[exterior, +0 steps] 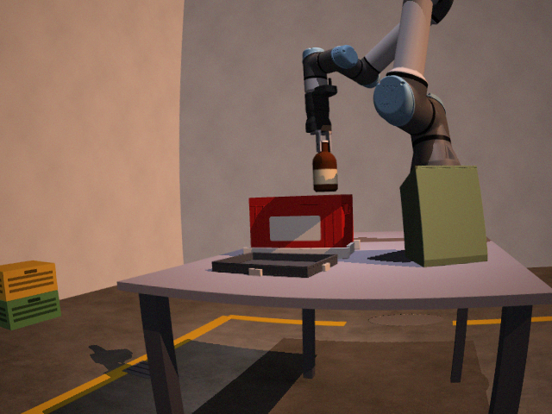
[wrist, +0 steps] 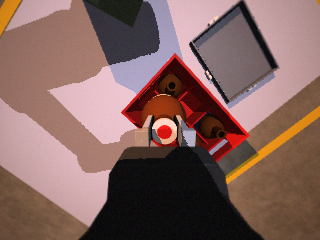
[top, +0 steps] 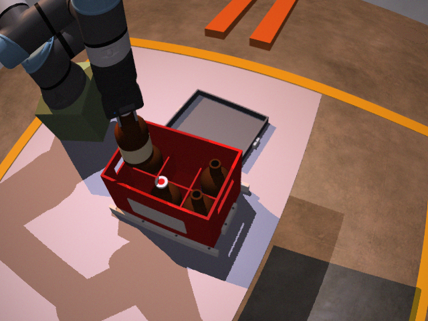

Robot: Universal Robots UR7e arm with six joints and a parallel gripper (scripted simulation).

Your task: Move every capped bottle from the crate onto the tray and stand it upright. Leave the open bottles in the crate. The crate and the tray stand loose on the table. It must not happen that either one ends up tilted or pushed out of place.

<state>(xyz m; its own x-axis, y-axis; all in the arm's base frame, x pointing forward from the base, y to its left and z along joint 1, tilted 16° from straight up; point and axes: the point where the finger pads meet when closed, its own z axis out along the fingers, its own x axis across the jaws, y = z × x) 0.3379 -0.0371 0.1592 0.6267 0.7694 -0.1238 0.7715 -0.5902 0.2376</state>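
My gripper is now 60 mm above the capped brown bottle. The rest, counted from my hand: red crate 70 mm ahead, 20 mm to the left, 240 mm below; then open bottle 30 mm behind, 50 mm to the left, 240 mm below; then dark tray 30 mm ahead, 290 mm to the left, 310 mm below.
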